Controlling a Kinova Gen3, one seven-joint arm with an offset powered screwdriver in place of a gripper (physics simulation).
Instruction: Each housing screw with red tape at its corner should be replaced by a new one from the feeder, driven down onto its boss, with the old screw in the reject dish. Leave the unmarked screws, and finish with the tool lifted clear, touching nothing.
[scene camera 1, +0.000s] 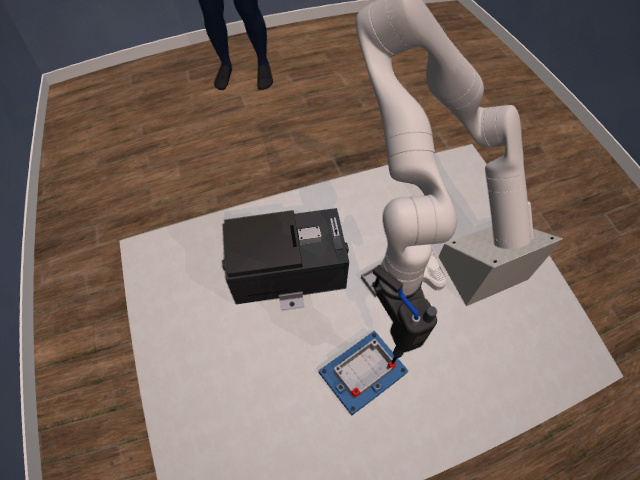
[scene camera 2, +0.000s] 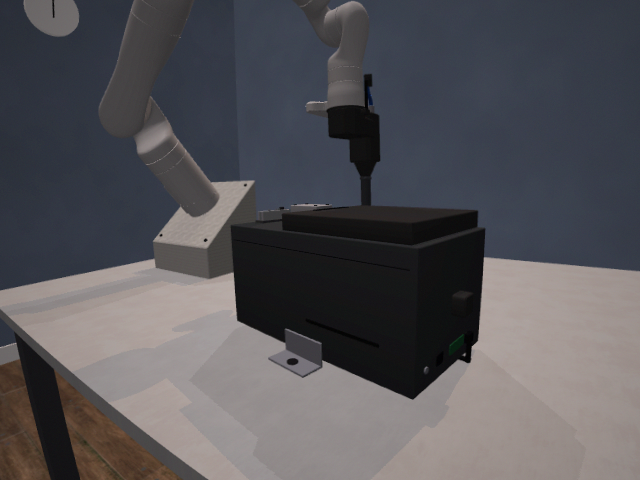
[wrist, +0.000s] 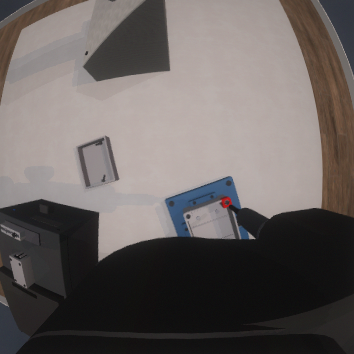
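Seen in the pictures: hand, tool point: (scene camera 1: 392, 362) (wrist: 230, 206); arm's base, link origin: (scene camera 1: 512, 241) (scene camera 2: 204, 203).
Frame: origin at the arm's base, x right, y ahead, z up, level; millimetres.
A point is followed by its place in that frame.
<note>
The pale housing (scene camera 1: 362, 367) @(x -85, y 449, z -138 mm) (wrist: 207, 227) @(x -85, y 441, z -137 mm) lies on a blue plate (scene camera 1: 361, 401) @(x -157, y 486, z -140 mm) (wrist: 200, 191) @(x -80, y 373, z -140 mm). Red tape marks its right corner (scene camera 1: 392, 364) @(x -117, y 393, z -96 mm) (wrist: 226, 202) @(x -115, y 391, z -98 mm) and front corner (scene camera 1: 355, 392) @(x -139, y 497, z -96 mm); the other corners show no tape. My screwdriver (scene camera 1: 393, 361) @(x -118, y 396, z -65 mm) (wrist: 232, 206) @(x -114, y 390, z -62 mm) has its tip at the right taped corner, seemingly touching there; whether its bit holds a screw is hidden. In scene camera 2, the feeder hides the tip. The grey reject dish (wrist: 112, 160) @(x 75, y 297, z -146 mm) holds two dark screws; the tool partly covers it in scene camera 1. The black feeder (scene camera 1: 286, 284) @(x 159, y 536, z -74 mm) (scene camera 2: 325, 289) @(x 318, y 525, z -65 mm) (wrist: 81, 245) @(x 132, y 434, z -75 mm) has a small screw rail (scene camera 1: 334, 227) @(x 204, y 389, z 11 mm) on top.
A silver bracket (scene camera 1: 292, 301) @(x 147, y 530, z -155 mm) (scene camera 2: 305, 356) @(x 313, y 494, z -151 mm) stands at the feeder's side. A white plate (scene camera 1: 309, 233) @(x 215, y 450, z 15 mm) lies on the feeder's top. The arm's grey slanted base (scene camera 1: 498, 279) @(x -58, y 70, z -43 mm) (scene camera 2: 227, 227) @(x 44, y 120, z -50 mm) (wrist: 140, 45) @(x -11, y 123, z -62 mm) stands on the table. A person's legs (scene camera 1: 261, 41) show beyond the table.
</note>
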